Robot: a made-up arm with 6 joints. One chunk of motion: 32 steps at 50 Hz.
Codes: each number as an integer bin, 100 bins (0 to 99) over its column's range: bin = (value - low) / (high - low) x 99, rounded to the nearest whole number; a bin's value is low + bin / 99 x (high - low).
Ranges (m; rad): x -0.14..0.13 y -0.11..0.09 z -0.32..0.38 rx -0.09..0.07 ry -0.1..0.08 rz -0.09..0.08
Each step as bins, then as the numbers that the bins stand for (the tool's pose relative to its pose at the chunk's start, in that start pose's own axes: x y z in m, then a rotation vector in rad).
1 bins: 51 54 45 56 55 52
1 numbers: -0.0009 -0.0009 -0.0018 0.0005 0.0000 -0.0007
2 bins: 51 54 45 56 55 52
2 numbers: -0.0009 -0.0009 -0.0018 0.0005 0.0000 -0.0007
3 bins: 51 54 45 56 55 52
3 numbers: -0.0009 -0.0009 -0.0018 0.0005 0.0000 -0.0007
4 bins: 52 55 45 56 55 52
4 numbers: 0.0018 0.0011 -0.0018 0.0005 0.0000 -0.0007
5 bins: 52 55 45 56 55 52
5 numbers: 0.0018 0.0011 -0.0018 0.0005 0.0000 -0.0007
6 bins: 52 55 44 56 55 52
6 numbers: 0.0018 0.0011 -0.0089 0.0005 0.0000 -0.0007
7 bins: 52 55 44 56 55 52
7 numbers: 0.0018 0.0011 -0.0089 0.0005 0.0000 -0.0007
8 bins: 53 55 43 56 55 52
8 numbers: 0.0045 0.0011 -0.0160 0.0005 0.0000 -0.0007
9 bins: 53 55 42 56 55 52
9 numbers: 0.0045 0.0011 -0.0230 0.0005 0.0000 -0.0007
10 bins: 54 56 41 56 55 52
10 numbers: 0.0073 0.0031 -0.0301 0.0005 0.0000 -0.0007
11 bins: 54 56 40 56 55 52
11 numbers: 0.0073 0.0031 -0.0372 0.0005 0.0000 -0.0007
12 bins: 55 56 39 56 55 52
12 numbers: 0.0100 0.0031 -0.0442 0.0005 0.0000 -0.0007
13 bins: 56 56 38 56 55 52
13 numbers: 0.0127 0.0031 -0.0513 0.0005 0.0000 -0.0007
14 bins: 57 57 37 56 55 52
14 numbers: 0.0155 0.0052 -0.0584 0.0005 0.0000 -0.0007
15 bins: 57 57 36 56 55 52
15 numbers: 0.0155 0.0052 -0.0655 0.0005 0.0000 -0.0007
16 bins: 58 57 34 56 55 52
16 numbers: 0.0182 0.0052 -0.0796 0.0005 0.0000 -0.0007
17 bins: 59 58 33 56 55 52
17 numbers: 0.0209 0.0072 -0.0867 0.0005 0.0000 -0.0007
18 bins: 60 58 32 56 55 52
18 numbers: 0.0236 0.0072 -0.0937 0.0005 0.0000 -0.0007
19 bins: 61 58 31 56 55 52
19 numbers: 0.0264 0.0072 -0.1008 0.0005 0.0000 -0.0007
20 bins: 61 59 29 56 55 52
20 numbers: 0.0264 0.0092 -0.1149 0.0005 0.0000 -0.0007
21 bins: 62 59 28 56 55 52
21 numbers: 0.0291 0.0092 -0.1220 0.0005 0.0000 -0.0007
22 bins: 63 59 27 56 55 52
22 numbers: 0.0318 0.0092 -0.1291 0.0005 0.0000 -0.0007
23 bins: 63 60 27 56 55 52
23 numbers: 0.0318 0.0112 -0.1291 0.0005 0.0000 -0.0007
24 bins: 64 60 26 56 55 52
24 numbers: 0.0345 0.0112 -0.1362 0.0005 0.0000 -0.0007
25 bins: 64 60 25 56 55 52
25 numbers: 0.0345 0.0112 -0.1432 0.0005 0.0000 -0.0007
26 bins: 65 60 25 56 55 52
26 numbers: 0.0373 0.0112 -0.1432 0.0005 0.0000 -0.0007
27 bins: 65 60 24 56 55 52
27 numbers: 0.0373 0.0112 -0.1503 0.0005 0.0000 -0.0007
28 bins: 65 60 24 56 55 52
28 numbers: 0.0373 0.0112 -0.1503 0.0005 0.0000 -0.0007
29 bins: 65 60 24 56 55 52
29 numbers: 0.0373 0.0112 -0.1503 0.0005 0.0000 -0.0007
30 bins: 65 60 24 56 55 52
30 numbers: 0.0373 0.0112 -0.1503 0.0005 0.0000 -0.0007
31 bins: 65 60 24 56 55 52
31 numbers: 0.0373 0.0112 -0.1503 0.0005 0.0000 -0.0007
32 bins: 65 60 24 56 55 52
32 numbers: 0.0373 0.0112 -0.1503 0.0005 0.0000 -0.0007
